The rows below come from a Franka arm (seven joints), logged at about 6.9 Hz.
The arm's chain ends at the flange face. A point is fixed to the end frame.
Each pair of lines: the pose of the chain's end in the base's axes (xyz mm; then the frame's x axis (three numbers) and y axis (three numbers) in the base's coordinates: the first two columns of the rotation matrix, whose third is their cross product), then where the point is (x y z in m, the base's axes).
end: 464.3, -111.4, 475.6, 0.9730, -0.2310, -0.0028, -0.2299, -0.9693, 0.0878
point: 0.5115 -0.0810 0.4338
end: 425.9, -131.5, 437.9, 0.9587, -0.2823, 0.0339, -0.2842, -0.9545, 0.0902
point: 0.4761 -0.1042 0.3974
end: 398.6, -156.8, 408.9, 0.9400, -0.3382, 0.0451, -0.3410, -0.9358, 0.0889
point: 0.4507 -0.1326 0.3689
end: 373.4, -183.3, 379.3, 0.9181, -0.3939, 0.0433, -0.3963, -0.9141, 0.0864
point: 0.4269 -0.1621 0.3394
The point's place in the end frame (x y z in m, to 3 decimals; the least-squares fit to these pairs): 0.039 -0.044 0.038
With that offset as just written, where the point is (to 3 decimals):
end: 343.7, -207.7, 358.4, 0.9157, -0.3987, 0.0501, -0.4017, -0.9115, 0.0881
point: 0.397 -0.187 0.319
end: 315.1, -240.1, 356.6, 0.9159, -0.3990, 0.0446, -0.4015, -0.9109, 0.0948
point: 0.369 -0.220 0.316
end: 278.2, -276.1, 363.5, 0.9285, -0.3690, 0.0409, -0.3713, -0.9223, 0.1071
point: 0.331 -0.254 0.323
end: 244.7, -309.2, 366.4, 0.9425, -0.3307, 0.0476, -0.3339, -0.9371, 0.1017
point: 0.297 -0.285 0.326
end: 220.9, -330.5, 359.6, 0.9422, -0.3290, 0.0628, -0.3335, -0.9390, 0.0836
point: 0.274 -0.306 0.321
